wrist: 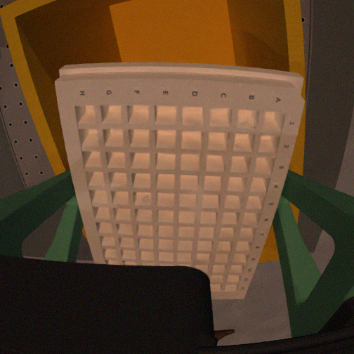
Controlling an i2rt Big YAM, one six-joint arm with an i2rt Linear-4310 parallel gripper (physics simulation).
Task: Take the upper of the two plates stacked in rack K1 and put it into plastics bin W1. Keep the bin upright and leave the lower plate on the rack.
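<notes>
A pale plate (180,190) with square wells, rows lettered A to H, fills the middle of the wrist view. My gripper (177,176) is shut on it, one green finger at each long side. A black part of the gripper hides the plate's lower left part. The orange-yellow bin (293,45) lies beyond and below the plate, its open inside facing up. The plate covers much of the bin's near part, so its near wall is mostly hidden. The rack K1 and the lower plate do not show in this view.
A grey perforated panel (19,131) runs along the left of the bin. Another perforated strip shows at the right behind the bin's far wall. A dark grey surface (327,75) lies right of the bin. A small brown object (225,334) shows at the bottom beside the black part.
</notes>
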